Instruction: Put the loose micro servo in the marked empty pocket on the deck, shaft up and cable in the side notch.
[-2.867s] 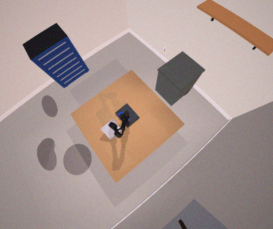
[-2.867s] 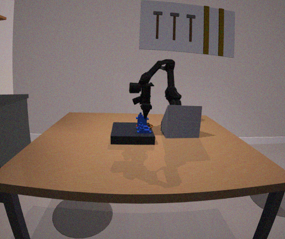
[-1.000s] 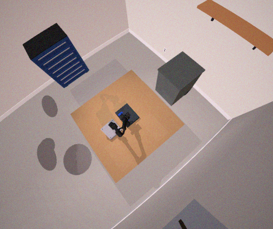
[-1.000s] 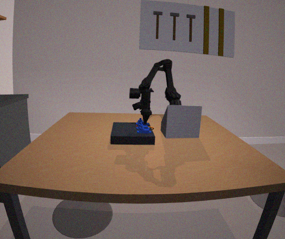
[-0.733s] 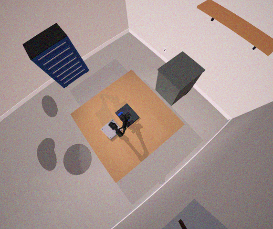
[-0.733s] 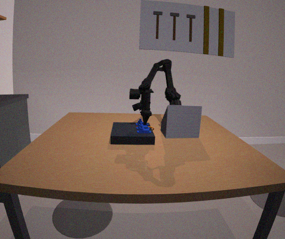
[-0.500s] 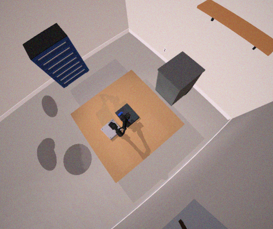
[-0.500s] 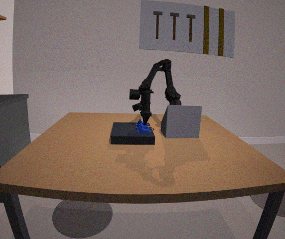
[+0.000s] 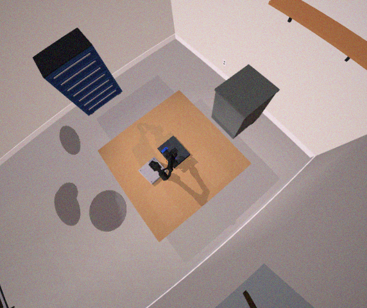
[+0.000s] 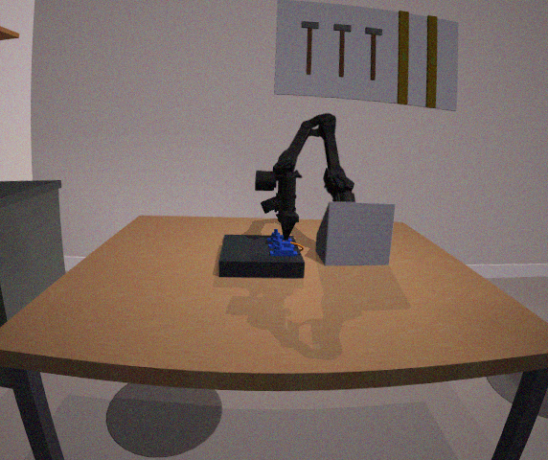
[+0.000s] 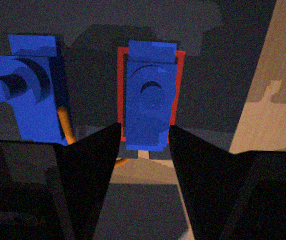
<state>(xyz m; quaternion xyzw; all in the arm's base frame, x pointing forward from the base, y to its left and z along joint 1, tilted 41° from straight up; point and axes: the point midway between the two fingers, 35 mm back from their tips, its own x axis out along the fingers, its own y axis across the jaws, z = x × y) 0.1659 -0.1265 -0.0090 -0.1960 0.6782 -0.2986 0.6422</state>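
Now: the dark robot deck 13 cm ahead of my gripper tip, 6 cm to the left of it and 4 cm below it.
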